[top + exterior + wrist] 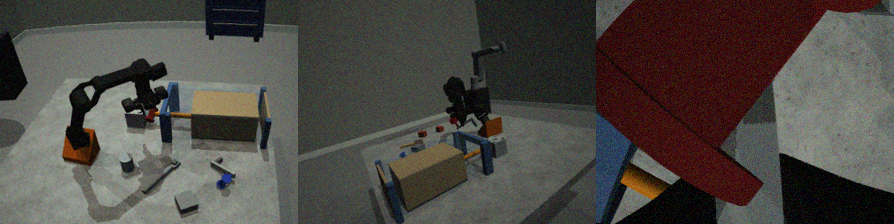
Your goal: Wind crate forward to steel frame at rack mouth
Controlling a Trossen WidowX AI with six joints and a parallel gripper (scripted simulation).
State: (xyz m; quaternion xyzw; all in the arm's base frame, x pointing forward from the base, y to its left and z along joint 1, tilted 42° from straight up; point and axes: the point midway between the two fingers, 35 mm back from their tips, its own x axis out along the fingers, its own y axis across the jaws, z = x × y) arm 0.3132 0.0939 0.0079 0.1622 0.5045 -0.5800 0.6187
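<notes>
My gripper tip is 50 mm to the left of the red handle, 20 mm below it and 20 mm short of it. Round my gripper tip: winch handle with red knob: 20 mm above; grey block: 340 mm to the right, 160 mm below, 160 mm ahead; grey winch: 150 mm to the left, 140 mm below, 100 mm behind.
</notes>
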